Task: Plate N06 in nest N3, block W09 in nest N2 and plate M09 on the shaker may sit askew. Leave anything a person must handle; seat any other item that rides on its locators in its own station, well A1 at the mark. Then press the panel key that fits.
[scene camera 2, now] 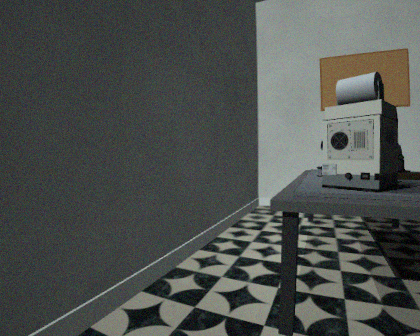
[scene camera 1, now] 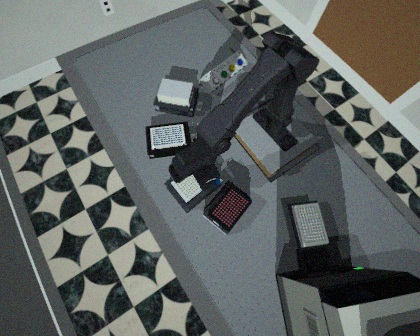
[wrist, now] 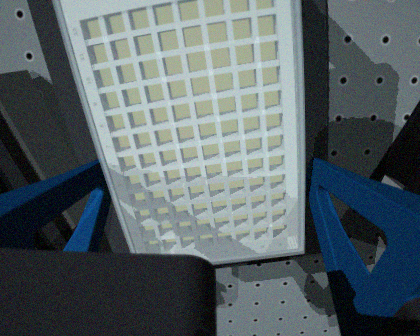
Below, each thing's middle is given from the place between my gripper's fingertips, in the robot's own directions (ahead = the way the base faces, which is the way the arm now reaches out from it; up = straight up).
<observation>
Right now my hand is 15 cm to the right of the red-welled plate (scene camera 1: 232, 205), 3 cm past it and 1 cm below it.
</observation>
